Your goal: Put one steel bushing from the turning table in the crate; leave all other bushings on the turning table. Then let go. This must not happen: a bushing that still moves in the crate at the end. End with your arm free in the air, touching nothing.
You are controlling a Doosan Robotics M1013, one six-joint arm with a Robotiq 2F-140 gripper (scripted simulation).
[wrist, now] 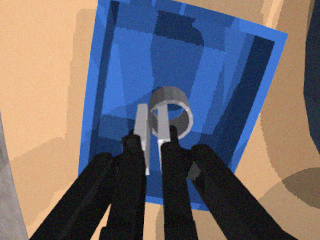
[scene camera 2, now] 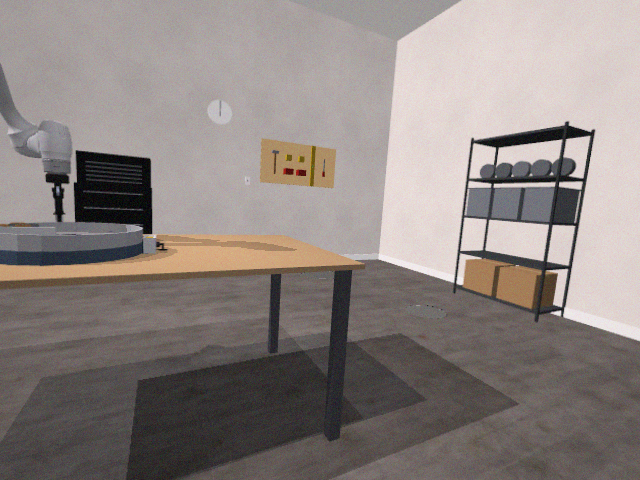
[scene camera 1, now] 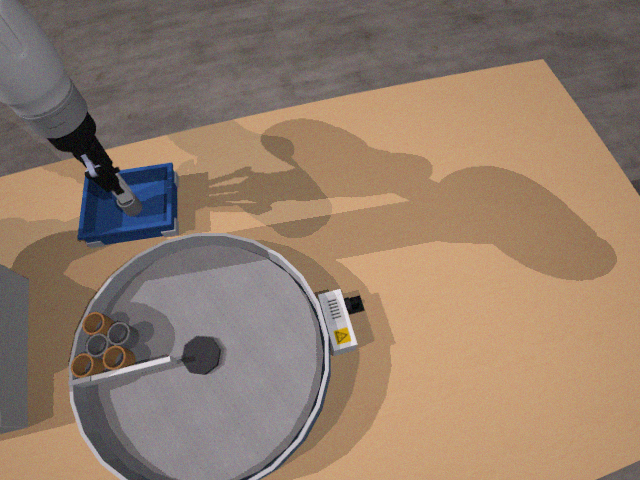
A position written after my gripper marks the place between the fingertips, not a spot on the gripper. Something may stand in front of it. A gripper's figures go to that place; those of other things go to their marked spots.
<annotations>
My gripper (wrist: 153, 116) is 22 cm from the lens. A grey steel bushing (wrist: 168, 94) is 22 cm from the lens. A blue crate (wrist: 225, 74) is 26 cm from the lens. The marked spots on the blue crate and the grey steel bushing are 7 cm apart.
</annotations>
